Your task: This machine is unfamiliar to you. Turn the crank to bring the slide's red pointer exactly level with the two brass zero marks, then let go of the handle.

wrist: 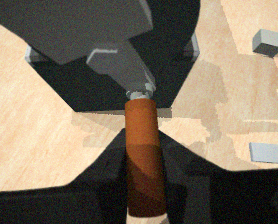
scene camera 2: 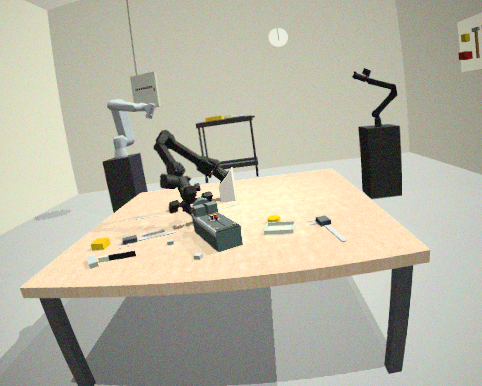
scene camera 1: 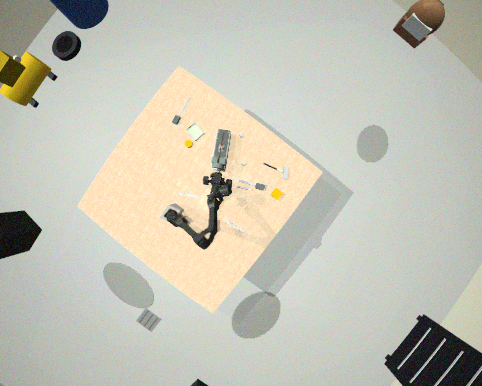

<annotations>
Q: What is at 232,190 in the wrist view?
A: The gripper.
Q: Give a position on a brown crank handle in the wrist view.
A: At 145,184
</annotations>
